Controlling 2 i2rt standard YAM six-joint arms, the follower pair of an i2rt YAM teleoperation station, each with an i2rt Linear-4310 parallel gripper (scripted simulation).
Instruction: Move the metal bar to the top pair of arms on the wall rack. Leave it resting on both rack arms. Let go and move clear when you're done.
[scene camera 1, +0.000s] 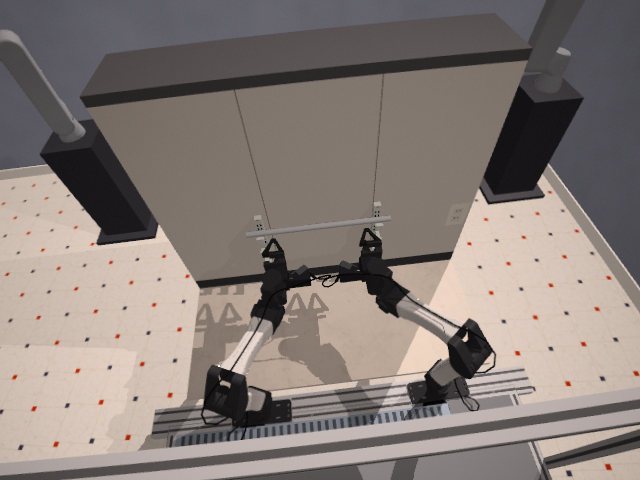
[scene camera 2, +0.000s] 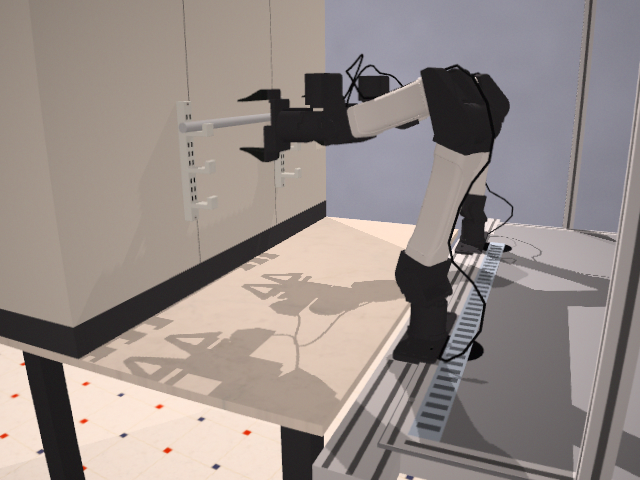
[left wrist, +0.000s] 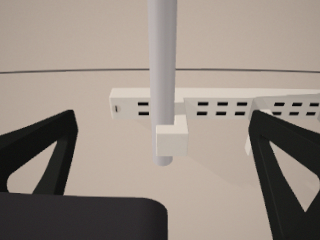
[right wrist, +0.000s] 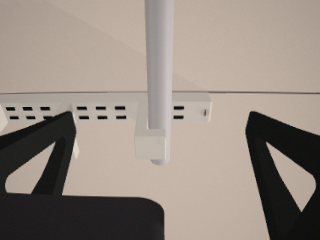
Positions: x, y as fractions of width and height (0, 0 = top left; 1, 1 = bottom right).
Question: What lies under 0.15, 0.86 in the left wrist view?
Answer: My left gripper.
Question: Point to a beige wall panel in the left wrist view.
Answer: At 0.68, 0.76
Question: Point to my right gripper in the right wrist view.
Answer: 0.50, 0.51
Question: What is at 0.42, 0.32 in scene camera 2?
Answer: My left gripper.
